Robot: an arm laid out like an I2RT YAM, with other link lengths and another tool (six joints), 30 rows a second.
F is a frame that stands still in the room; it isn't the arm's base.
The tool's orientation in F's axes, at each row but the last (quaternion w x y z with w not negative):
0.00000 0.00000 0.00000 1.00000
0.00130 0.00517 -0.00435 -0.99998
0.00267 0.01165 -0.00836 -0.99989
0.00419 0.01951 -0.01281 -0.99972
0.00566 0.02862 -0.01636 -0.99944
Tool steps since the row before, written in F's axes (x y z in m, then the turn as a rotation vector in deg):
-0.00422 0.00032 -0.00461 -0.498 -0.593 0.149
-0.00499 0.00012 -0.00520 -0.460 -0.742 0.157
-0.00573 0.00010 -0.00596 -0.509 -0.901 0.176
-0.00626 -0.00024 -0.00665 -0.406 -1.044 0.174
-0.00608 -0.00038 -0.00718 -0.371 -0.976 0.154
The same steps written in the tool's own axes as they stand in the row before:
0.00422 -0.00032 -0.00461 0.498 0.593 0.149
0.00504 -0.00018 -0.00515 0.460 0.742 0.155
0.00587 -0.00023 -0.00582 0.510 0.901 0.173
0.00652 0.00002 -0.00640 0.408 1.045 0.163
0.00648 0.00008 -0.00683 0.374 0.977 0.143

